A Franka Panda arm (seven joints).
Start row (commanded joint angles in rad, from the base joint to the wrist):
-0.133, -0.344, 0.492, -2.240, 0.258, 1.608, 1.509
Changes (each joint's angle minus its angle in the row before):
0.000, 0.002, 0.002, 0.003, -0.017, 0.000, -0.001
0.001, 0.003, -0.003, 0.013, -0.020, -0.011, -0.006
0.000, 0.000, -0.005, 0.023, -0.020, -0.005, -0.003
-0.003, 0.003, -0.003, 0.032, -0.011, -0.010, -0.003
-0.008, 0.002, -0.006, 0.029, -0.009, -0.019, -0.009
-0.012, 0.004, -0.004, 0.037, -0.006, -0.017, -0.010
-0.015, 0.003, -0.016, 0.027, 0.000, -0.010, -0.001
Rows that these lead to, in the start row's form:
-0.133, -0.342, 0.494, -2.237, 0.241, 1.608, 1.508
-0.132, -0.339, 0.491, -2.224, 0.221, 1.597, 1.502
-0.132, -0.339, 0.486, -2.201, 0.201, 1.592, 1.499
-0.135, -0.336, 0.483, -2.169, 0.190, 1.582, 1.496
-0.143, -0.334, 0.477, -2.140, 0.181, 1.563, 1.487
-0.155, -0.330, 0.473, -2.103, 0.175, 1.546, 1.477
-0.170, -0.327, 0.457, -2.076, 0.175, 1.536, 1.476

